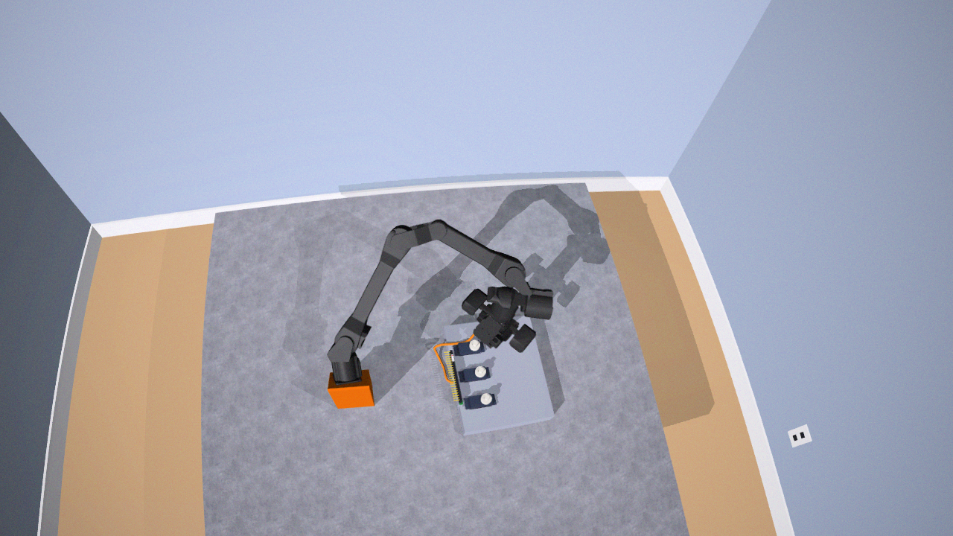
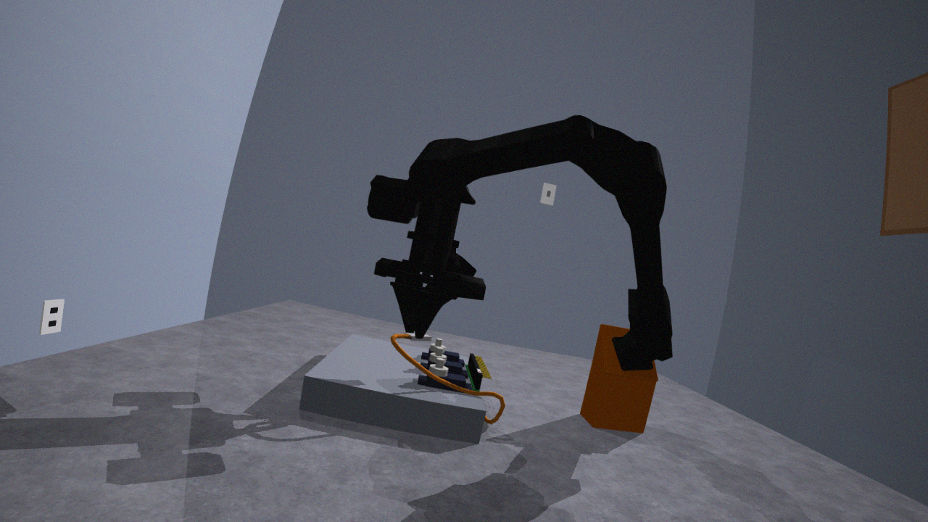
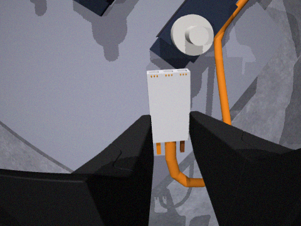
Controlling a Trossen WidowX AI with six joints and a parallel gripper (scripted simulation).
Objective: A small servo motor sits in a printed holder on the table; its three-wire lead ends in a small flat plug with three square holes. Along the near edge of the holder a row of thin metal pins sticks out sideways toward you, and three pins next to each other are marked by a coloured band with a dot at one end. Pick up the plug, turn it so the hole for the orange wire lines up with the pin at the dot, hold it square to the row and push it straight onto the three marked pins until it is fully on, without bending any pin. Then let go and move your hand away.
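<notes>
The white band is 11 cm behind my gripper tip, 4 cm below it and 2 cm to the right of it. From my gripper tip the other things lie so: red dot (11 cm behind, 4 cm below, 2 cm to the right); grey holder (9 cm to the right, 9 cm below, 4 cm ahead).
</notes>
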